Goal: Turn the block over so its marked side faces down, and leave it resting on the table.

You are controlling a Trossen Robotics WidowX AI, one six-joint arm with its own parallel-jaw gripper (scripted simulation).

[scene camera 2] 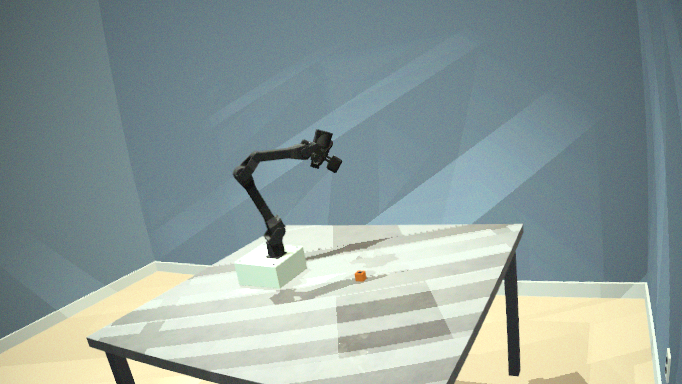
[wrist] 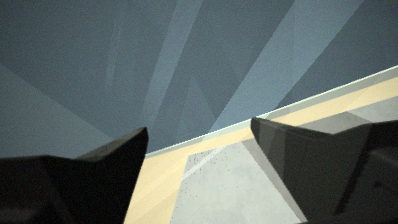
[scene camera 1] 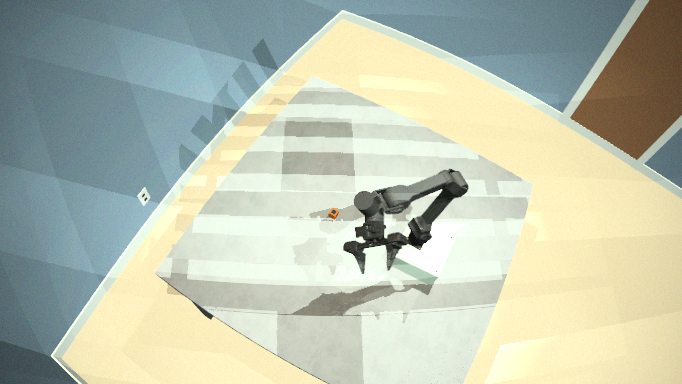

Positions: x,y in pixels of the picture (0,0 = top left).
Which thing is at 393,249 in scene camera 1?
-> My gripper.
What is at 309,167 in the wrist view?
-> My gripper.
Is my gripper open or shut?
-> Open.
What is my gripper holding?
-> Nothing.
